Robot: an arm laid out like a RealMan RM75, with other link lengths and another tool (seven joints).
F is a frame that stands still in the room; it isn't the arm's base.
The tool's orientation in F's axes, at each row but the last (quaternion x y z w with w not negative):
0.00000 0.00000 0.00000 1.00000
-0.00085 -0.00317 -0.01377 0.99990
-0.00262 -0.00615 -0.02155 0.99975
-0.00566 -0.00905 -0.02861 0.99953
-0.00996 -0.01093 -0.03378 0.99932
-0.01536 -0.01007 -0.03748 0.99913
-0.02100 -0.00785 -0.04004 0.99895
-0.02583 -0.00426 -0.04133 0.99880
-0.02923 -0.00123 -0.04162 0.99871
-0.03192 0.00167 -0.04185 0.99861
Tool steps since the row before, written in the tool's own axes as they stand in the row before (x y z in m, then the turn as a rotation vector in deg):
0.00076 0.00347 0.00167 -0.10 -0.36 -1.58
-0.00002 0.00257 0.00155 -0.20 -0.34 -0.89
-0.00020 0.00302 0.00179 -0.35 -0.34 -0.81
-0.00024 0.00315 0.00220 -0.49 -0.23 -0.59
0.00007 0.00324 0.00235 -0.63 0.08 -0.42
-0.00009 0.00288 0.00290 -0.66 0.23 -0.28
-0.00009 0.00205 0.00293 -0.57 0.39 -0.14
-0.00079 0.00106 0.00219 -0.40 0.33 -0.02
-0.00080 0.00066 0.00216 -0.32 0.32 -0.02
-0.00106 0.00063 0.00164 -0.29 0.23 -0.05
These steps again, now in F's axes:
0.00076 0.00347 0.00167 -0.10 -0.36 -1.58
0.00004 0.00257 0.00155 -0.20 -0.34 -0.89
-0.00009 0.00304 0.00177 -0.35 -0.33 -0.81
-0.00010 0.00318 0.00216 -0.49 -0.21 -0.60
0.00024 0.00328 0.00229 -0.61 0.11 -0.44
0.00007 0.00297 0.00281 -0.64 0.27 -0.30
0.00003 0.00217 0.00284 -0.53 0.43 -0.17
-0.00071 0.00123 0.00212 -0.37 0.36 -0.04
-0.00074 0.00085 0.00211 -0.29 0.34 -0.04
-0.00099 0.00082 0.00160 -0.27 0.25 -0.06

